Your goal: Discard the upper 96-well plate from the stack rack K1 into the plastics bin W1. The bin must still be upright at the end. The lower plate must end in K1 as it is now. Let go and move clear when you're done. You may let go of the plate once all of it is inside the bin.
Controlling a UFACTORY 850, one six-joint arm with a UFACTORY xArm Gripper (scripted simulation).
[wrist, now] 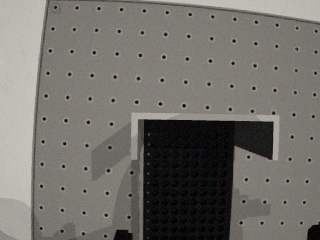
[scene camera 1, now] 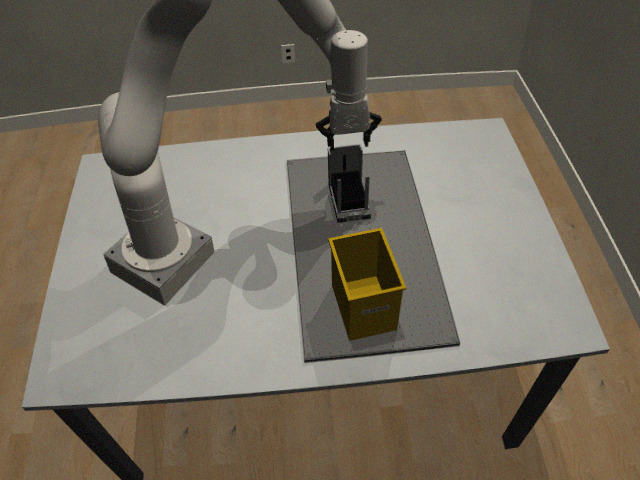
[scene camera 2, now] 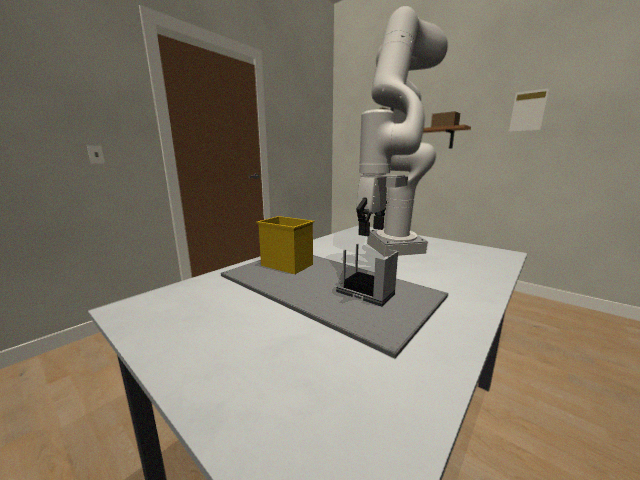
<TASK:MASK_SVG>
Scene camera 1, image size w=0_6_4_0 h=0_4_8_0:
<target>gripper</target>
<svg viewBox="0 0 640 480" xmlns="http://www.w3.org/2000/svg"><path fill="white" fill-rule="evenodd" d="M332 95L329 116L316 123L316 128L322 135L327 137L328 147L331 148L331 151L334 150L334 134L341 135L363 132L363 141L365 146L368 147L368 136L370 142L370 135L378 127L382 118L377 114L369 112L367 95L362 100L353 103L338 101Z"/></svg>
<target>yellow plastics bin W1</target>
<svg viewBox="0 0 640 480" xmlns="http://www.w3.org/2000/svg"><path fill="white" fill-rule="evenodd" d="M382 228L328 238L331 247L332 287L349 341L395 331L398 328L403 290L406 290L406 286Z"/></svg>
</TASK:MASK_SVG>
